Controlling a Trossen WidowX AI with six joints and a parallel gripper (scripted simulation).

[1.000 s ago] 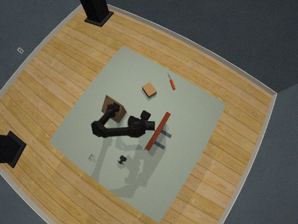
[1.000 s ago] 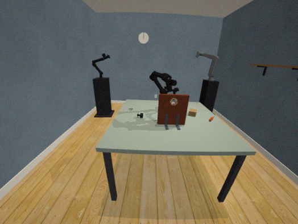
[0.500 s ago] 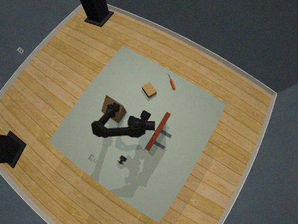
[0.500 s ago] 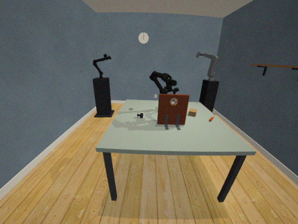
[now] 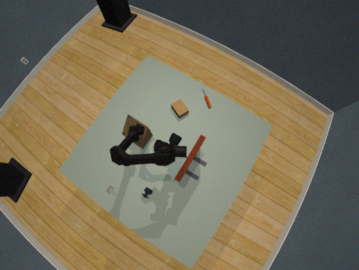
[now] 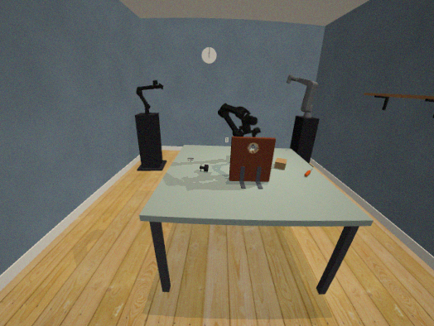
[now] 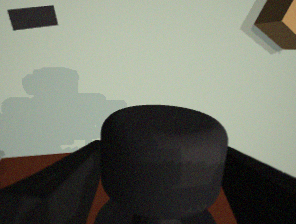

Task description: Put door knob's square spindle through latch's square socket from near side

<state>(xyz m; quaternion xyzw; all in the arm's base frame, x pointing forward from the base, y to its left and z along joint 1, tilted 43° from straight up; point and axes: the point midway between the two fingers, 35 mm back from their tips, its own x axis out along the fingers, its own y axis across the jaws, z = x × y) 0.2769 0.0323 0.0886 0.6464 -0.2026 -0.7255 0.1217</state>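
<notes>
Right now the dark door knob is 4 cm ahead of my hand, 1 cm to the left of it and 3 cm below it. Also, from my hand: wooden block: 12 cm behind, 35 cm to the left, 26 cm below.
</notes>
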